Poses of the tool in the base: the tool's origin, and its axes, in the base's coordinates. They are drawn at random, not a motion.
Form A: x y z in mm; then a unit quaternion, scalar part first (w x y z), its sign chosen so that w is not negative.
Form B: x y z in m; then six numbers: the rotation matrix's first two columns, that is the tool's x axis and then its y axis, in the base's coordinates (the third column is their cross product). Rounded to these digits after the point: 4 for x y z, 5 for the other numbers.
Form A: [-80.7 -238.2 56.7 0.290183 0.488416 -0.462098 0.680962]
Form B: [-0.0807 -0.2382 0.0567 -0.35449 -0.05618 0.93337 -0.84660 -0.40452 -0.34588]
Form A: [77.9 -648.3 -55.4 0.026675 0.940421 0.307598 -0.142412]
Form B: [0.0779 -0.6483 -0.0554 0.77020 0.57095 -0.28426 0.58614 -0.80934 -0.03744]
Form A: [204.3 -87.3 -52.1 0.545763 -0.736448 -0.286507 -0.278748]
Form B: [0.2043 -0.0873 -0.0521 0.68043 0.11773 0.72330 0.72626 -0.24011 -0.64413]
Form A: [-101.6 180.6 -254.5 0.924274 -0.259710 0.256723 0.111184]
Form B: [-0.1016 0.1806 -0.2545 0.84346 0.07218 -0.53232 -0.33888 0.84038 -0.42300]
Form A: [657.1 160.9 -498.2 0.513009 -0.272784 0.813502 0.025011]
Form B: [0.6571 0.1609 -0.4982 -0.32482 -0.41816 -0.84831 -0.46948 0.84993 -0.23919]
